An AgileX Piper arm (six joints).
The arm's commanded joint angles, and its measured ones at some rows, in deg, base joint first. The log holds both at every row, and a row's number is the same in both.
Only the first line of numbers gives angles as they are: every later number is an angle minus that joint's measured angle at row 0.
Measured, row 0:
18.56 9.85 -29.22 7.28 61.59 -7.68
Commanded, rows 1 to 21:
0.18 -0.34 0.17 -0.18 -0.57 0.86
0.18 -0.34 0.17 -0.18 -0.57 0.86
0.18 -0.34 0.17 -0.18 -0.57 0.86
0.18 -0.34 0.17 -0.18 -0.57 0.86
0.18 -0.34 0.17 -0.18 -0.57 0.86
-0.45 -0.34 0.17 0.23 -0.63 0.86
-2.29 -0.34 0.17 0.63 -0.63 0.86
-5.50 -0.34 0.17 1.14 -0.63 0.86
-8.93 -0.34 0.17 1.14 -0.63 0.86
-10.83 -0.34 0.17 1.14 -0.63 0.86
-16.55 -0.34 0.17 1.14 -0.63 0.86
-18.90 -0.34 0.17 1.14 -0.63 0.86
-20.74 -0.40 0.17 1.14 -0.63 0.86
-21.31 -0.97 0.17 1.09 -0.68 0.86
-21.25 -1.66 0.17 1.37 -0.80 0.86
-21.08 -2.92 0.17 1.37 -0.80 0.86
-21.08 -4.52 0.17 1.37 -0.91 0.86
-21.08 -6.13 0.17 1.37 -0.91 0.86
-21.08 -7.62 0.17 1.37 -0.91 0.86
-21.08 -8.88 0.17 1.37 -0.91 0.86
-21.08 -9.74 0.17 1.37 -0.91 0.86
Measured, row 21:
-20.79 -8.25 0.00 1.31 -0.40 0.35
